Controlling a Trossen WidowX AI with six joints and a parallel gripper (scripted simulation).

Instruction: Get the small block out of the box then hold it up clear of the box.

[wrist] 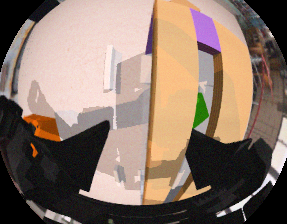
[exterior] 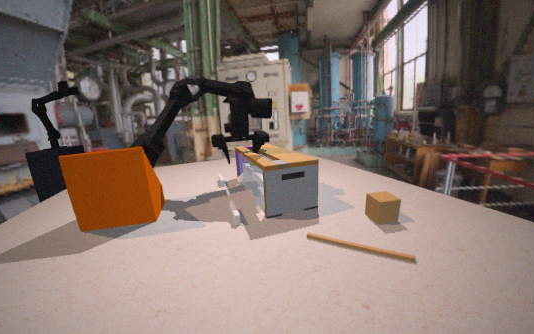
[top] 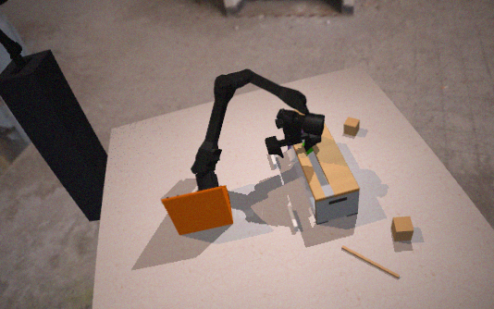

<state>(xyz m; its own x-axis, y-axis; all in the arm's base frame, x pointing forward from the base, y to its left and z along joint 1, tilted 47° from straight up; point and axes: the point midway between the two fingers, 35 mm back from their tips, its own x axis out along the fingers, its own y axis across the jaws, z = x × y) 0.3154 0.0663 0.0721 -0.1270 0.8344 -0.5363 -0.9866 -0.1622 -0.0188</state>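
My gripper tip is now 50 mm short of the green block and 30 mm to the right of it. Round my gripper tip: box 40 mm ahead, 60 mm to the right, 30 mm below; then thin wooden stick 170 mm ahead, 420 mm to the right, 90 mm below.
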